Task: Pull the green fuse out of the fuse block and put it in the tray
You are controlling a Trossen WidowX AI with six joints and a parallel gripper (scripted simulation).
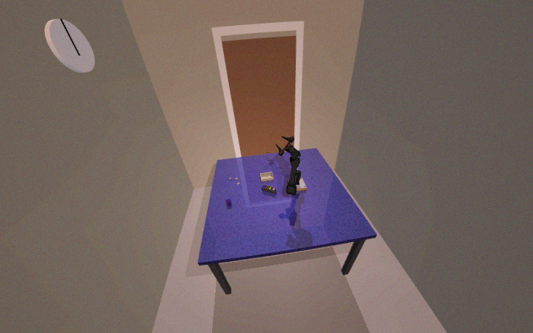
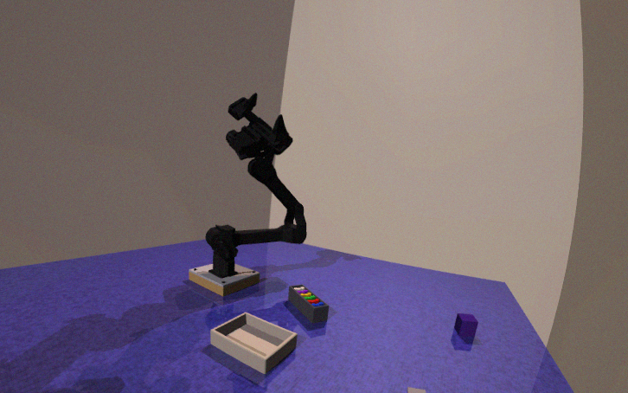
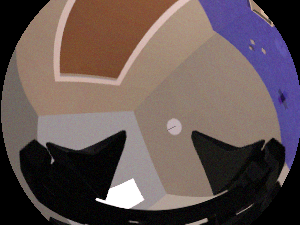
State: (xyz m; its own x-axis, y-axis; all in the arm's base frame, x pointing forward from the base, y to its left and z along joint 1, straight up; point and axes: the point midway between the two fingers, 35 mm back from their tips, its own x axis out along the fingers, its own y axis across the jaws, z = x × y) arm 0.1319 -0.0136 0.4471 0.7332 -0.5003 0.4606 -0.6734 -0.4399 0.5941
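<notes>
The green fuse lies 470 mm below my gripper tip, 120 mm ahead of it and 80 mm to the left of it. Round my gripper tip: beige tray: 490 mm below, 130 mm ahead, 120 mm to the right.
</notes>
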